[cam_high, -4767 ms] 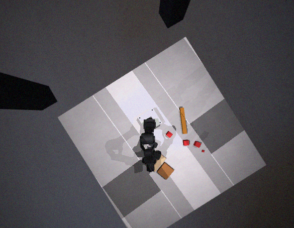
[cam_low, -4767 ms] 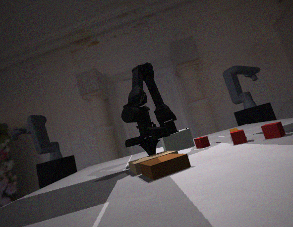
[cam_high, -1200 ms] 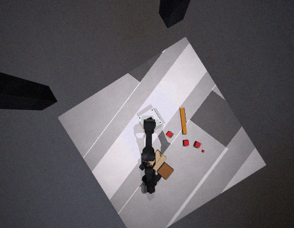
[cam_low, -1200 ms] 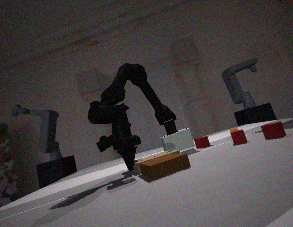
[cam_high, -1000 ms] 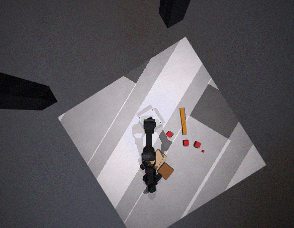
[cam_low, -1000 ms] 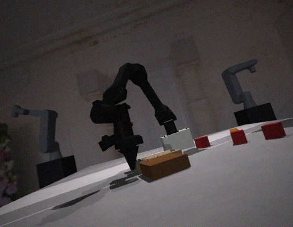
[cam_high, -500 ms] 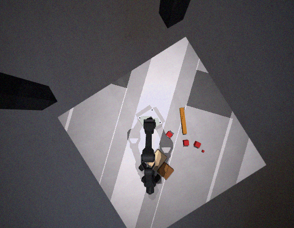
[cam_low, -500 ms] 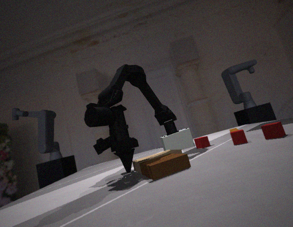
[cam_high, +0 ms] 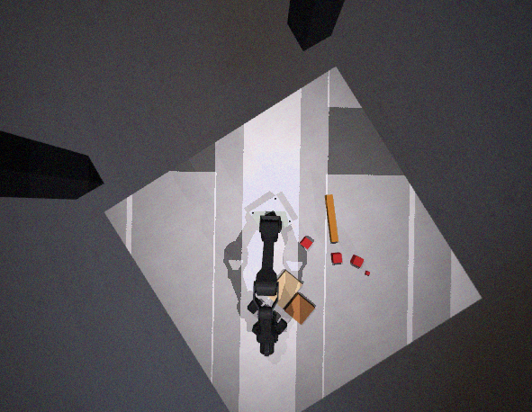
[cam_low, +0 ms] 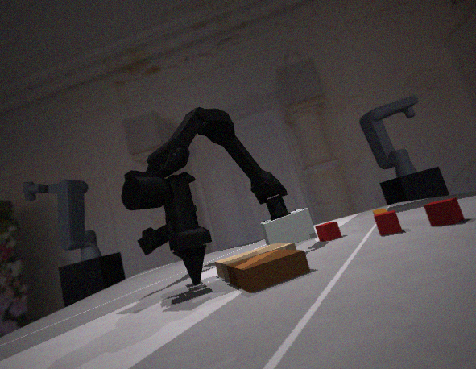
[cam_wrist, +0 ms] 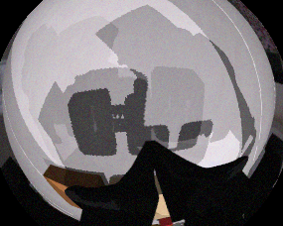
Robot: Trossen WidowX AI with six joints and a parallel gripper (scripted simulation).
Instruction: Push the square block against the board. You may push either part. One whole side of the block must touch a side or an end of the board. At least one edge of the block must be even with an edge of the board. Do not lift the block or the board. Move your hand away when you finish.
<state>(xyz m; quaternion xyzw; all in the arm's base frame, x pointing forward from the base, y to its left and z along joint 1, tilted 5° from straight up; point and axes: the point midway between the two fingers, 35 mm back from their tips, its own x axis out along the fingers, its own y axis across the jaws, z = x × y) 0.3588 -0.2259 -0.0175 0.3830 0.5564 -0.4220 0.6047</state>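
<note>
Now: gripper tip 4 cm past the board, 12 cm to the right of it and 1 cm below it. From my gripper tip the other things lie so: long orange bar (22 cm behind, 47 cm to the left, 1 cm above); then tiny red piece (9 cm ahead, 49 cm to the left); then brown square block (7 cm ahead, 13 cm to the left, 1 cm above).
</note>
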